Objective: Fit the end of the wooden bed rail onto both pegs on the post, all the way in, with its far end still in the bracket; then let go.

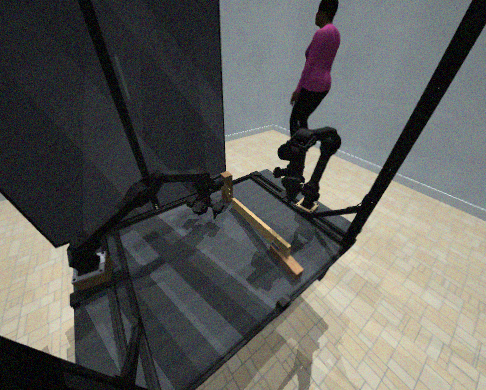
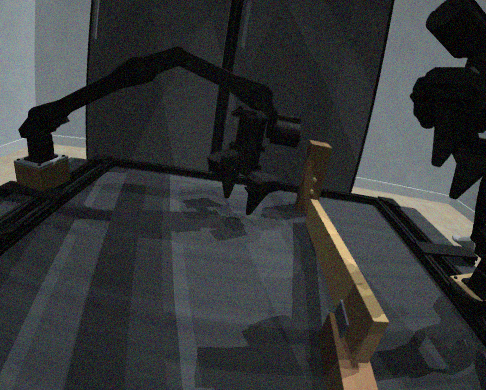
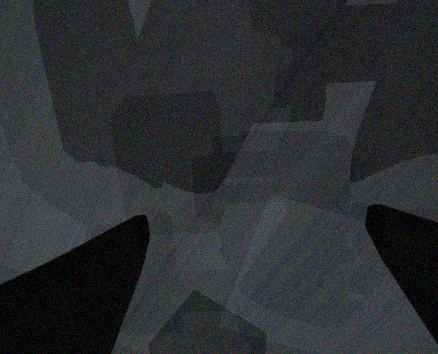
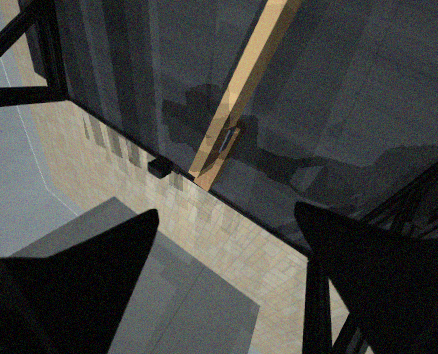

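Seen in the pictures: left gripper, fingertip midpoint: (image 1: pixel 206 217) (image 2: pixel 236 206) (image 3: pixel 255 220); right gripper, fingertip midpoint: (image 1: pixel 291 201) (image 2: pixel 445 183) (image 4: pixel 226 211); left arm's base, link origin: (image 1: pixel 89 265) (image 2: pixel 41 158); right arm's base, link origin: (image 1: pixel 307 204) (image 2: pixel 479 288).
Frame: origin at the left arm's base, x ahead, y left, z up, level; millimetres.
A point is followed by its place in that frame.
The wooden rail (image 1: pixel 261 225) @(y -105, x 679, z 6 mm) (image 2: pixel 340 250) @(y -107, x 684, z 12 mm) (image 4: pixel 246 70) @(y -104, x 692, z 11 mm) slants across the table. Its near end lies at the bracket (image 1: pixel 294 266) @(y -317, x 711, z -38 mm) (image 2: pixel 356 376) @(y -286, x 707, z -38 mm) (image 4: pixel 210 179) @(y -310, x 725, z -38 mm), a wooden block with a metal plate. Its far end lies close to the upright post (image 1: pixel 227 181) @(y 210, x 645, z 64 mm) (image 2: pixel 318 162) @(y 211, x 652, z 53 mm). Two pegs (image 2: pixel 313 185) @(y 211, x 654, z -7 mm) show bare on the post, just above that rail end; whether rail and post touch is unclear. My left gripper (image 1: pixel 206 215) @(y 122, x 486, z -64 mm) (image 2: pixel 238 205) @(y 122, x 486, z -64 mm) (image 3: pixel 255 220) @(y 122, x 486, z -64 mm) is open and empty, left of the post above the table. My right gripper (image 2: pixel 445 181) @(y -157, x 773, z 157 mm) (image 4: pixel 226 211) @(y -157, x 773, z 157 mm) is open and empty, raised to the right of the rail.
The dark table (image 1: pixel 170 310) @(y -244, x 234, z -85 mm) has black rails along its edges, and slanted black frame posts (image 1: pixel 415 125) @(y -324, x 1010, z 482 mm) rise around it. A dark panel (image 1: pixel 170 90) stands behind the left arm. A person in a magenta top (image 1: pixel 322 57) stands behind the right arm. Shadows cross the table.
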